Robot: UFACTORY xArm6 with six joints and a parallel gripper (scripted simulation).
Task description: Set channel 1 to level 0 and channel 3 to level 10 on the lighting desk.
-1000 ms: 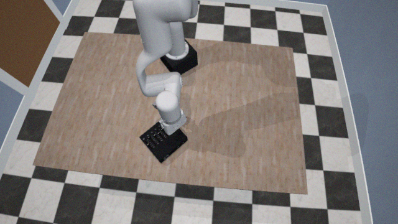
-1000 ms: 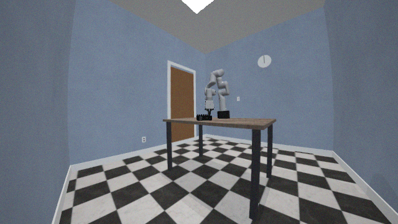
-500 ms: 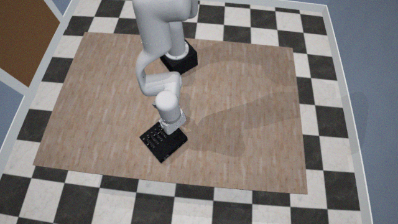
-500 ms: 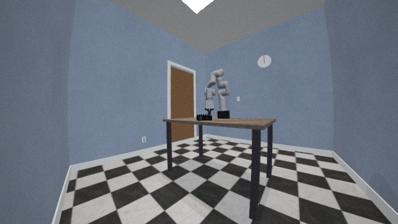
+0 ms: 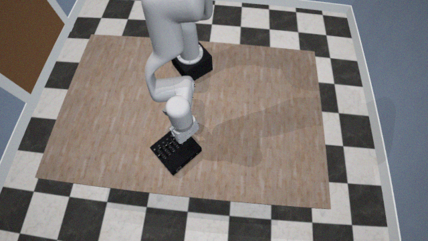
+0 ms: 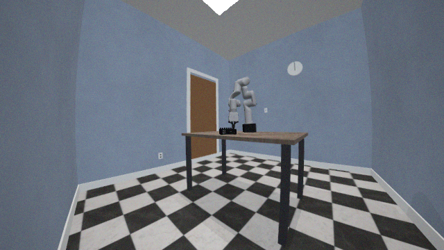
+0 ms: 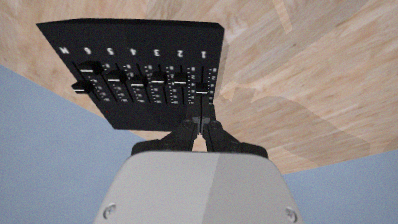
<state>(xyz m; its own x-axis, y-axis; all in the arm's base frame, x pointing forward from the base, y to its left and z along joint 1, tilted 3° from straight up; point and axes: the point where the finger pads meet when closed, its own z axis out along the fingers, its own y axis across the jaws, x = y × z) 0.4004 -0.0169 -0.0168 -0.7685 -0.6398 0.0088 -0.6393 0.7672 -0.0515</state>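
Now: the channel 2 cap 4 cm to the right of my hand, 1 cm below it and 1 cm behind it. From my hand the other things lie so: channel 3 cap: 5 cm to the right, 1 cm below; then channel 1 fader cap: 2 cm behind, 1 cm to the right, 1 cm below.
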